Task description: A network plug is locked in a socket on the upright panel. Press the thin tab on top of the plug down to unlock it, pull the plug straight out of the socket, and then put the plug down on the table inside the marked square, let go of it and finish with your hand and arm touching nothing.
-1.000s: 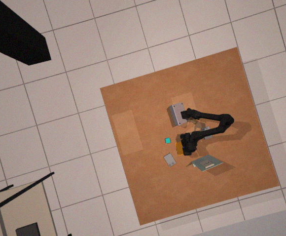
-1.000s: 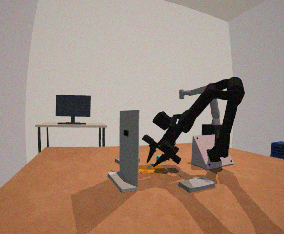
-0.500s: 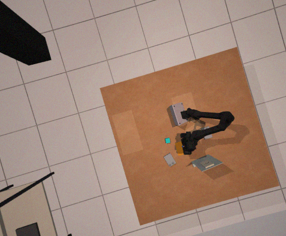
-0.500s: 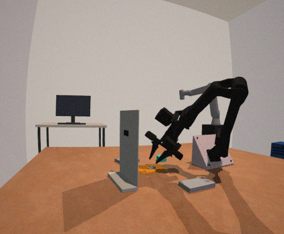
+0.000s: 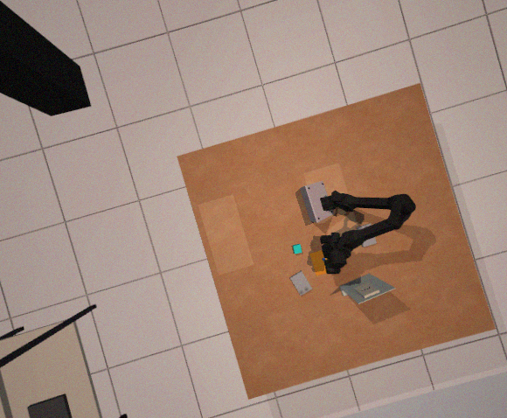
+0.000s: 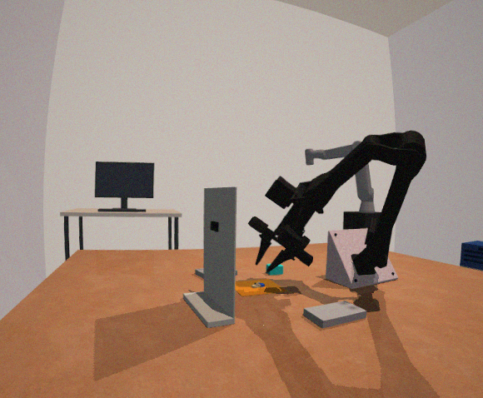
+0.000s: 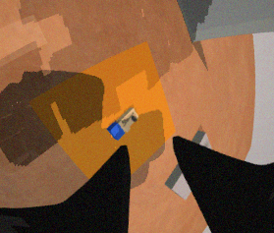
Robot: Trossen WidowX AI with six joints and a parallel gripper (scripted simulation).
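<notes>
Right now my gripper tip is 4 cm above the network plug and 1 cm short of it. From my gripper tip the other things lie so: cyan cube (12 cm to the right, 9 cm behind, 4 cm below); orange marked square (5 cm below, 1 cm ahead); upright grey panel (15 cm ahead, 12 cm to the left, 6 cm above).
</notes>
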